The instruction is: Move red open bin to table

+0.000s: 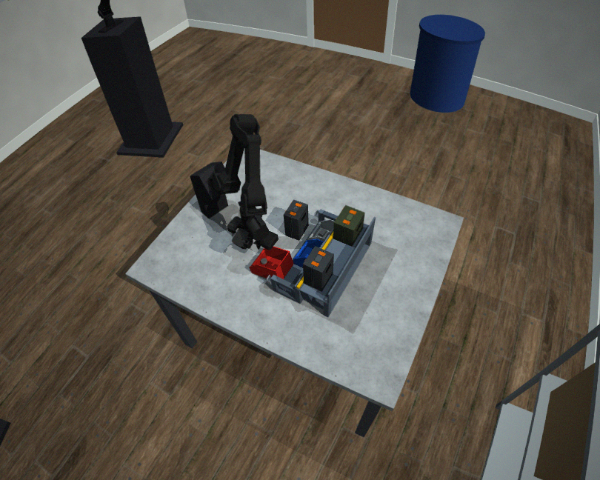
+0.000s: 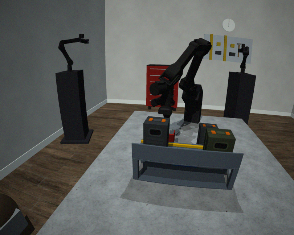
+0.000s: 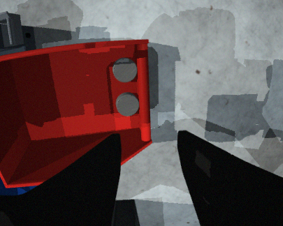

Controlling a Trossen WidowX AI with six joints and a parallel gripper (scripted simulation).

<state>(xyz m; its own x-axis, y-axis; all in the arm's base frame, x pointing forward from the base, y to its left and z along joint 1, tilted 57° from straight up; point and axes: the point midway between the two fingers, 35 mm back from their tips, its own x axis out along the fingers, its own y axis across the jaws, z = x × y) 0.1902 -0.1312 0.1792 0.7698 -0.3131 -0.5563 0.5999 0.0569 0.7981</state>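
The red open bin is 10 cm below my hand, 6 cm ahead of it and 2 cm to the right of it. From my hand the other things lie so: yellow rail: 25 cm ahead, 4 cm below, 3 cm to the left; grey bin: 26 cm ahead, 15 cm to the left, 10 cm below; blue bin: 22 cm ahead, 10 cm below, 4 cm to the left.
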